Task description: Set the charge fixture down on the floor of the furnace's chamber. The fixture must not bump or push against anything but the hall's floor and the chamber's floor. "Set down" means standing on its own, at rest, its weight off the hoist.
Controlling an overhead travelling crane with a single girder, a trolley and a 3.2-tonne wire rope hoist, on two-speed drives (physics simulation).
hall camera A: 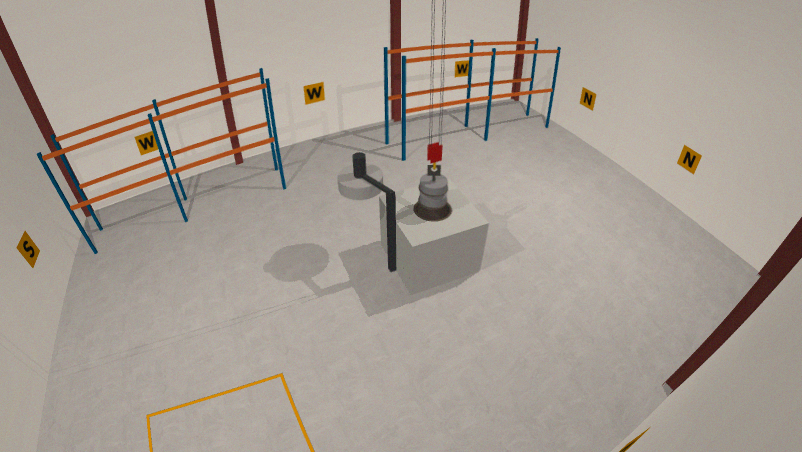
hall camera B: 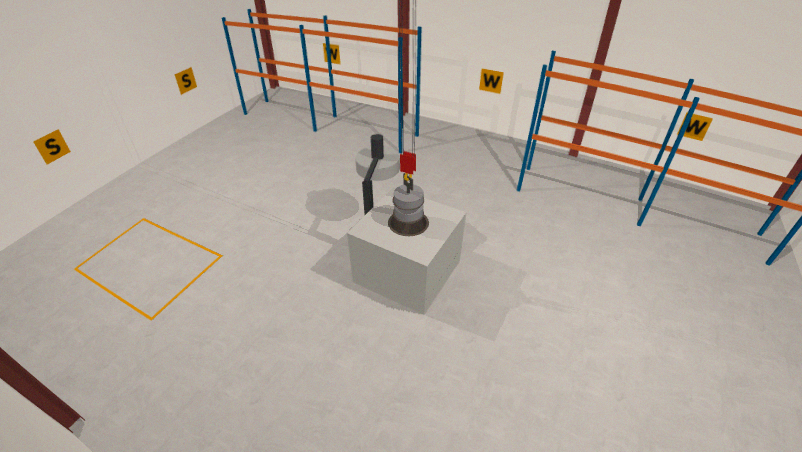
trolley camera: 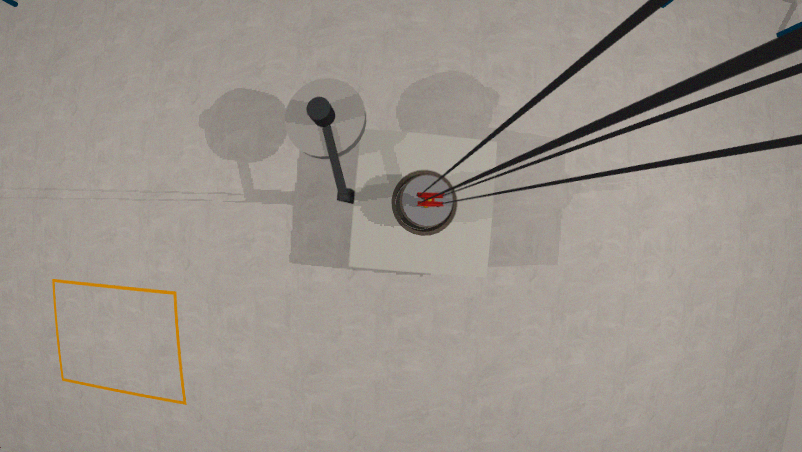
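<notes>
The charge fixture (hall camera A: 433,189) (hall camera B: 408,204) (trolley camera: 425,217) is a grey, stepped round body. It stands upright in the round brown-rimmed opening (hall camera A: 433,215) (hall camera B: 408,230) (trolley camera: 395,202) on top of the pale furnace block (hall camera A: 443,263) (hall camera B: 387,272) (trolley camera: 421,252). Its upper part shows above the rim; its lower part and the chamber floor are hidden. In the trolley view the gap inside the rim looks wider at lower left. My hook (hall camera A: 434,167) (hall camera B: 408,178) (trolley camera: 429,199), under the red hook block (hall camera A: 434,151) (hall camera B: 408,162), is in the fixture's top eye. The ropes look straight; whether they bear weight cannot be told.
A round grey lid (hall camera A: 360,188) (hall camera B: 377,166) (trolley camera: 348,137) hangs beside the furnace from a black swing arm (hall camera A: 391,233) (hall camera B: 367,195) (trolley camera: 335,162). Blue-and-orange racks (hall camera A: 403,112) (hall camera B: 311,84) stand along the W wall. A yellow floor outline (hall camera A: 214,394) (hall camera B: 187,287) (trolley camera: 179,348) lies apart from the furnace.
</notes>
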